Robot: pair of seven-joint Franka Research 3 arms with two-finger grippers.
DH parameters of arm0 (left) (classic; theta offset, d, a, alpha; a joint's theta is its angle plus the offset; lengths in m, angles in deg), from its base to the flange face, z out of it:
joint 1: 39.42 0.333 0 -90
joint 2: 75.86 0 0 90
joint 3: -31.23 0.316 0.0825 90
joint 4: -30.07 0 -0.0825 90
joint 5: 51.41 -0.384 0 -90
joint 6: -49.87 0 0.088 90
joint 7: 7.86 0.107 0 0
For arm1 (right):
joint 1: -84.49 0.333 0 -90
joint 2: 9.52 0 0 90
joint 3: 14.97 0.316 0.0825 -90
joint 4: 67.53 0 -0.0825 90
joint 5: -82.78 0.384 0 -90
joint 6: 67.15 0 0.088 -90
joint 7: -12.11 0.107 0 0
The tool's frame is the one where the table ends.
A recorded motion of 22 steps. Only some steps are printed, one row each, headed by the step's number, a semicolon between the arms.
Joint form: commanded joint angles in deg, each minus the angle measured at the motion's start. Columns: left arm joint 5, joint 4, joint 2, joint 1, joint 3, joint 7, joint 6; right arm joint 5, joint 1, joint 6, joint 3, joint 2, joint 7, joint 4.
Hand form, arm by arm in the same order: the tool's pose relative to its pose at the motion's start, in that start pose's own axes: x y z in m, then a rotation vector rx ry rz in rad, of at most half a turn. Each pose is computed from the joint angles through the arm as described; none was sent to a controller.
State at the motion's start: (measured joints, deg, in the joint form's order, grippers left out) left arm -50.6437 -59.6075 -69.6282 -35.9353 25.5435 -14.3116 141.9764; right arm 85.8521 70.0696 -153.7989 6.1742 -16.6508 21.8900 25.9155
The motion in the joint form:
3: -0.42 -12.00 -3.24 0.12 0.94 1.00 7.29; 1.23 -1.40 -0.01 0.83 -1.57 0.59 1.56
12: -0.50 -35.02 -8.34 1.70 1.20 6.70 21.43; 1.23 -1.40 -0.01 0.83 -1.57 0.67 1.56
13: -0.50 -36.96 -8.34 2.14 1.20 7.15 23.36; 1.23 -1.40 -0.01 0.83 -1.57 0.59 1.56
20: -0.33 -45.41 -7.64 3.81 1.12 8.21 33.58; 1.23 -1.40 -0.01 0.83 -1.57 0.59 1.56
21: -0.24 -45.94 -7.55 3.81 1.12 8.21 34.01; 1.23 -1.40 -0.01 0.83 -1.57 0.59 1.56
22: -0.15 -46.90 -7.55 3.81 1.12 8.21 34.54; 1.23 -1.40 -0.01 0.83 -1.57 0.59 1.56
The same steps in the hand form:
3: -0.0134 -0.0123 0.0570 0.0150 -0.0243 -0.0018; -0.0077 0.0008 0.0004 0.0091 -0.0038 0.0206
12: -0.0639 -0.0355 0.1777 0.0221 -0.0905 0.0634; -0.0077 0.0008 0.0004 0.0091 -0.0038 0.0220
13: -0.0677 -0.0400 0.1903 0.0209 -0.0907 0.0634; -0.0077 0.0008 0.0004 0.0091 -0.0038 0.0206
20: -0.0856 -0.0556 0.2468 0.0142 -0.0719 0.0522; -0.0077 0.0008 0.0004 0.0091 -0.0038 0.0206
21: -0.0875 -0.0557 0.2509 0.0129 -0.0752 0.0512; -0.0077 0.0008 0.0004 0.0091 -0.0038 0.0206
22: -0.0915 -0.0559 0.2572 0.0117 -0.0827 0.0500; -0.0077 0.0008 0.0004 0.0091 -0.0038 0.0206

